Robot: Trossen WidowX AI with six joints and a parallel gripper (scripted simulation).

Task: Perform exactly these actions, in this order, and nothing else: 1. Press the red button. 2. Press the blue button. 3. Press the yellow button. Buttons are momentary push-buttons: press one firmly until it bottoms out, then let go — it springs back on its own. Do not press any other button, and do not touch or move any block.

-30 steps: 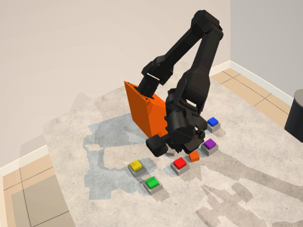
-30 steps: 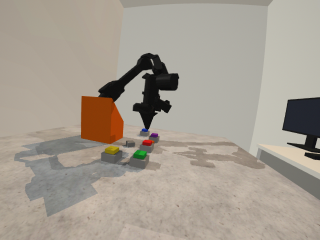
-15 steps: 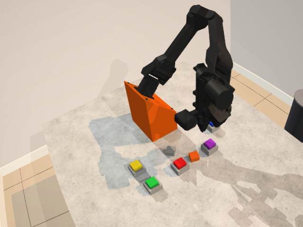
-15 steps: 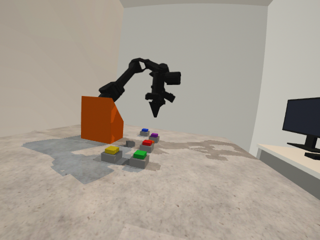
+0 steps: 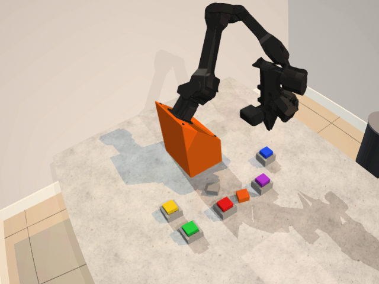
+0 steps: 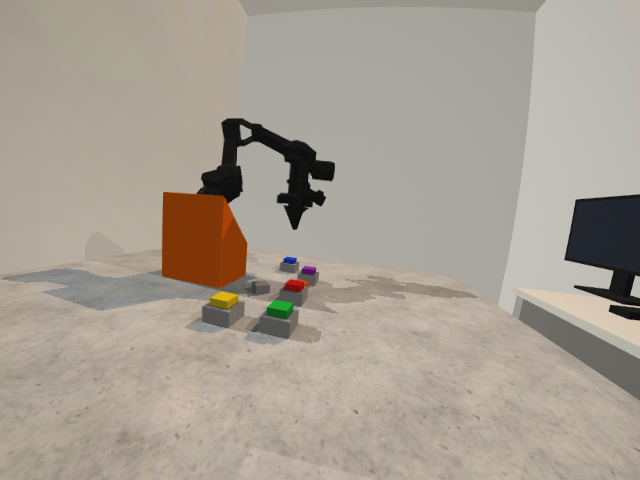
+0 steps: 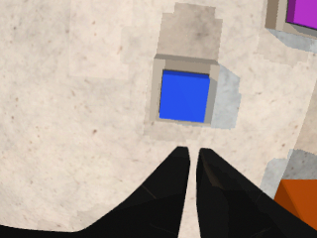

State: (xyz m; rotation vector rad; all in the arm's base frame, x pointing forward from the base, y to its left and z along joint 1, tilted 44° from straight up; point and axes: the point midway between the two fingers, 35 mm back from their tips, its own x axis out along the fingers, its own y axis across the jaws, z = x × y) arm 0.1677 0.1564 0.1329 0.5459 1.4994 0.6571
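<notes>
Right now the blue button is 10 mm behind my gripper tip and 100 mm below it. From my gripper tip the other things lie so: grey block 210 mm to the right, 120 mm below; then orange block 80 mm ahead, 150 mm to the right, 120 mm below; then purple button 80 mm ahead, 80 mm to the right, 100 mm below.
</notes>
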